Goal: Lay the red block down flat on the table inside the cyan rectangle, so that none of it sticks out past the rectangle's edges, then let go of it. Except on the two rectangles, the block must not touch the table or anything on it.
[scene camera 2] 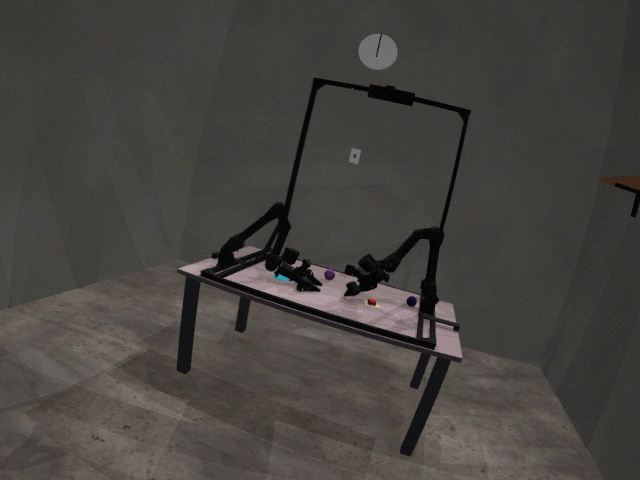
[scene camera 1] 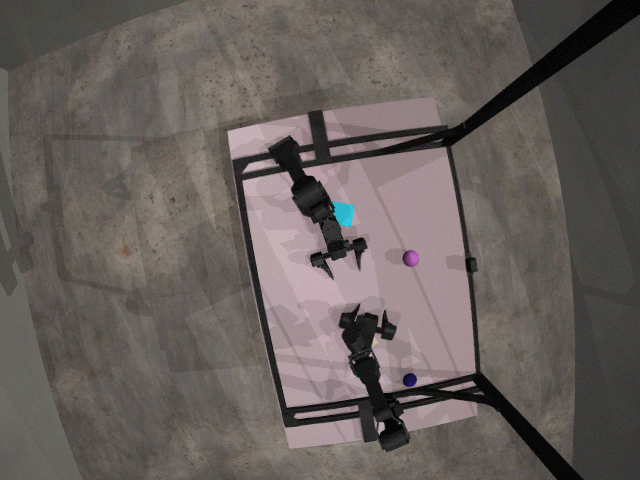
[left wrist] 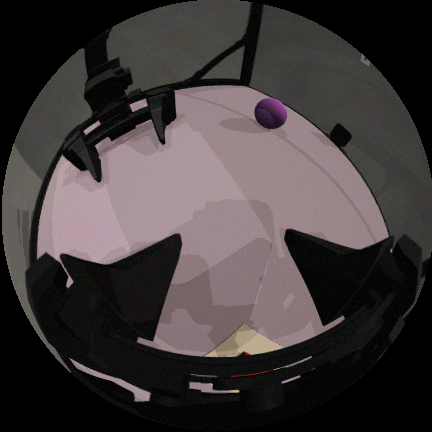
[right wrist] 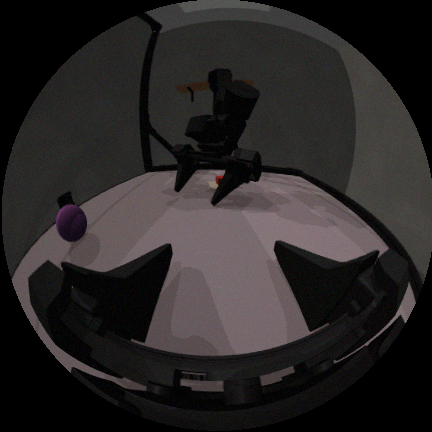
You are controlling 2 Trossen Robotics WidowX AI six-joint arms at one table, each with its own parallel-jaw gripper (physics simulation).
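Places are measured from the left arm's base along level axes (x down, y back, z left), in centimetres.
Pixels of known places: left gripper, fingertip midpoint: [scene camera 2: 349,293] [scene camera 1: 372,307] [left wrist: 234,236] [right wrist: 191,196]; right gripper, fingertip midpoint: [scene camera 2: 321,288] [scene camera 1: 346,275] [left wrist: 128,159] [right wrist: 223,247]; left arm's base, origin of the base link: [scene camera 2: 426,312] [scene camera 1: 387,402]; right arm's base, origin of the base link: [scene camera 2: 224,265] [scene camera 1: 286,153].
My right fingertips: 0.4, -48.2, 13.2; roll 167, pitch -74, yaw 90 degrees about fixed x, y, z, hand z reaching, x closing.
Ahead of a thing's pixels: the offset from my right fingertips to its top centre, as dx, dy, dz. "spot": to the spot under its first point.
The red block {-0.4, +23.4, -5.1} [scene camera 2: 372,301] [left wrist: 245,354] [right wrist: 219,179] lies on the cream rectangle {spot: +1.4, +24.5, -9.1} [scene camera 1: 375,342] [scene camera 2: 376,306] [left wrist: 245,336] [right wrist: 212,185]; in scene camera 1 the left arm hides it. The cyan rectangle {spot: +1.3, -20.1, -0.4} [scene camera 1: 344,214] [scene camera 2: 281,277] lies beside the right arm, which partly covers it. My left gripper [scene camera 1: 371,308] [left wrist: 234,236] [right wrist: 191,196] is open and empty, above the table, its tips pointing past the cream rectangle toward the middle. My right gripper [scene camera 1: 346,273] [scene camera 2: 320,287] [left wrist: 128,159] [right wrist: 223,247] is open and empty, facing the left one across a gap.
A purple ball {-4.0, -4.4, -21.6} [scene camera 1: 410,258] [scene camera 2: 329,274] [left wrist: 270,113] [right wrist: 71,223] is right of the grippers in scene camera 1. A dark blue ball {-3.6, +39.5, -21.1} [scene camera 1: 409,380] [scene camera 2: 411,301] is near the left arm's base. A black frame runs around the table, with tall posts at one side.
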